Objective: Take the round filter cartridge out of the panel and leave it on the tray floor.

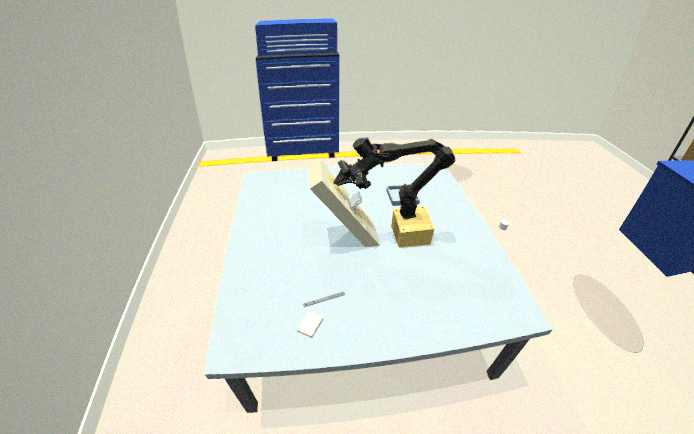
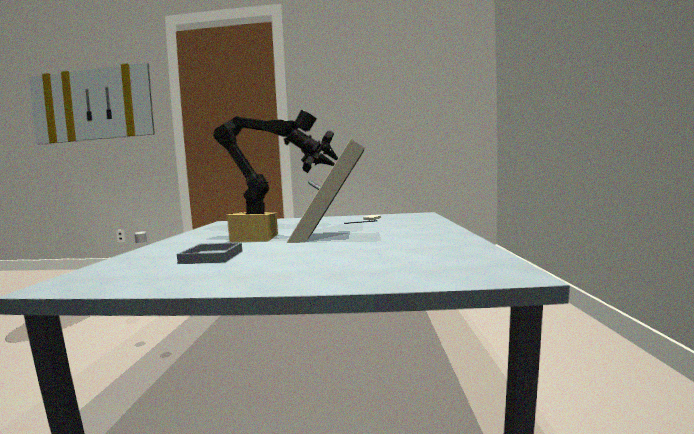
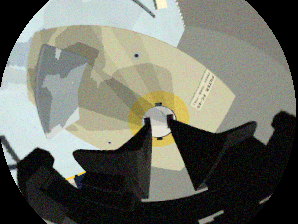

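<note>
My gripper tip is 1 cm short of the white round filter cartridge and 1 cm above it. From my gripper tip the other things lie so: dark grey tray: 44 cm behind, 28 cm below, 23 cm to the right; white pad: 45 cm to the left, 28 cm below, 20 cm ahead.
</note>
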